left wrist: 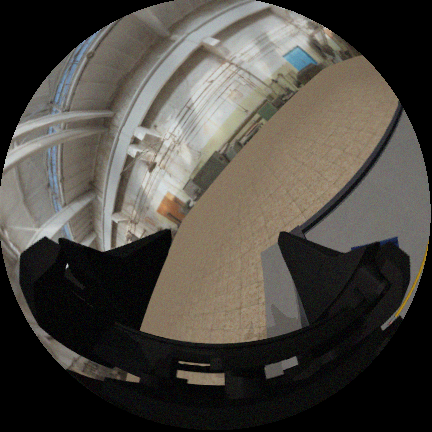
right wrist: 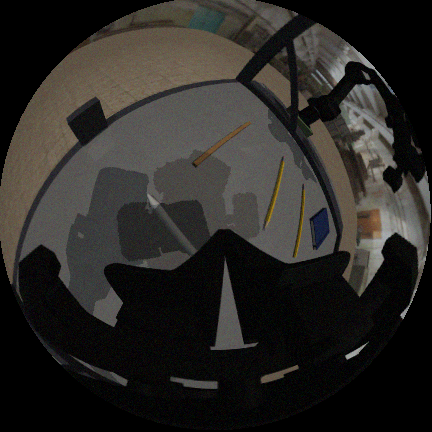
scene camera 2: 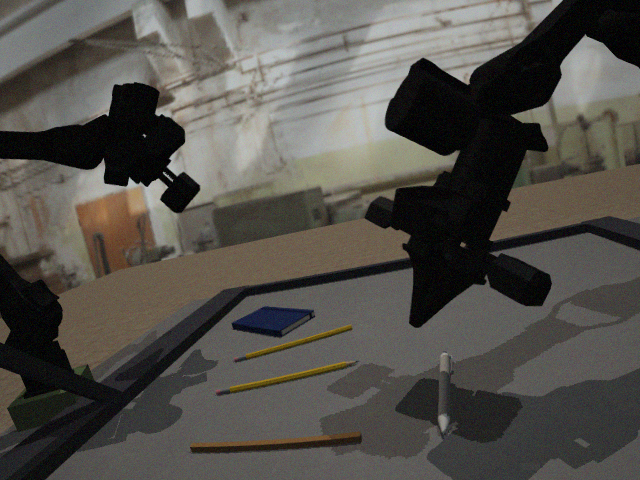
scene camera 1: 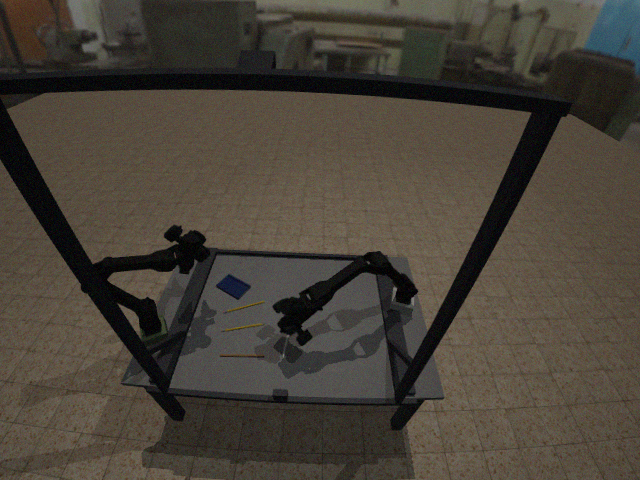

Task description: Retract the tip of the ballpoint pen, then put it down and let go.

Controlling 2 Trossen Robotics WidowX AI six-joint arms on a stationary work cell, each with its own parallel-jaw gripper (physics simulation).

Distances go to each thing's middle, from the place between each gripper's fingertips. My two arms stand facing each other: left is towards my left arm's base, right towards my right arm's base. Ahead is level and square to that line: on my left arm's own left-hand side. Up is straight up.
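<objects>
My right hand is 100 mm short of the green object (scene camera 2: 32, 412), and it is also 520 mm to the right of the object and 60 mm above it.
Counted from my left hand, the green object is 30 cm below, 26 cm behind and 18 cm to the left.
</objects>
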